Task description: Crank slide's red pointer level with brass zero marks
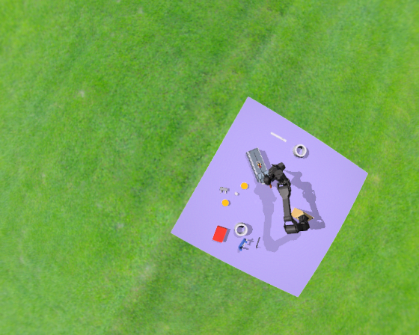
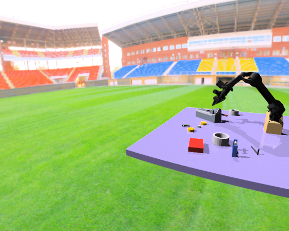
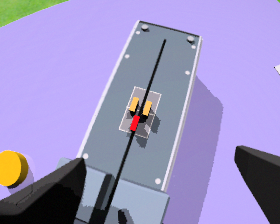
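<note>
Right now my gripper tip is 11 cm past the brown crank handle, 8 cm to the right of it and 7 cm above it. From my gripper tip the other things lie so: red pointer: 4 cm ahead, 1 cm to the left, 6 cm below; then white bar: 3 cm ahead, 30 cm to the right, 14 cm below; then small grey bracket: 16 cm ahead, 32 cm to the left, 13 cm below.
</note>
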